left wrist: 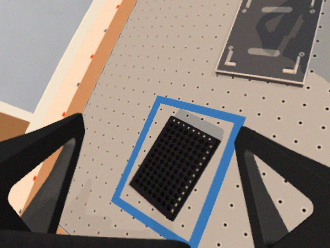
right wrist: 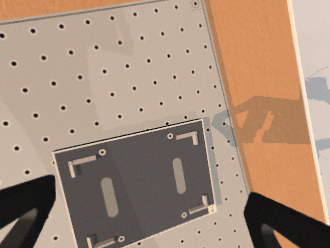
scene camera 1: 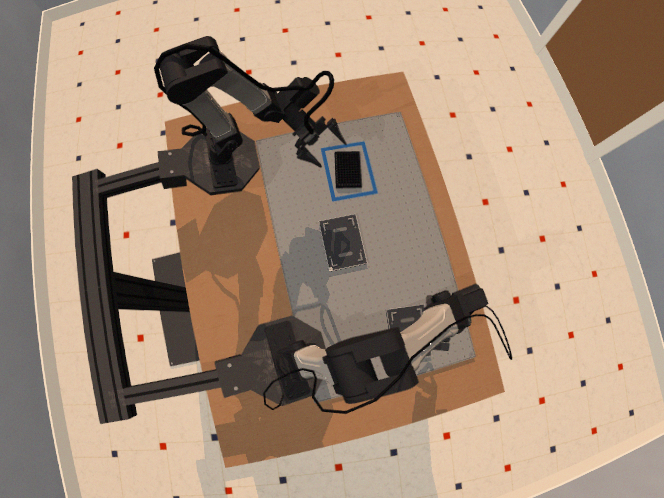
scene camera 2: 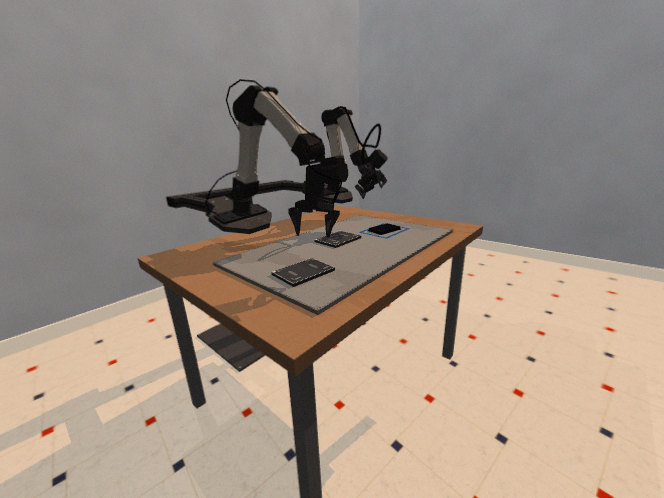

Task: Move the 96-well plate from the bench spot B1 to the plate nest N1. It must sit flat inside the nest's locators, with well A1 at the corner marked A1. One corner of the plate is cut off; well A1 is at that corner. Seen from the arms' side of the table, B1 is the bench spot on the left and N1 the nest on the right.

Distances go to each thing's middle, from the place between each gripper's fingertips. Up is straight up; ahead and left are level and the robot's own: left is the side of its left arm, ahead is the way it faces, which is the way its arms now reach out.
Right now my left hand is 17 cm above the black 96-well plate (scene camera 1: 344,179), 6 cm short of it and 1 cm to the right of it. From my left hand the other things lie so: dark nest (scene camera 1: 335,243): 22 cm to the right, 17 cm below, 4 cm behind; nest N1 (scene camera 2: 302,269): 55 cm to the right, 17 cm below, 5 cm ahead.
The nest N1 is 5 cm behind my right hand (scene camera 2: 313,236) and 13 cm below it. Round my right hand: dark nest (14 cm behind, 33 cm to the left, 13 cm below); black 96-well plate (3 cm behind, 56 cm to the left, 13 cm below).
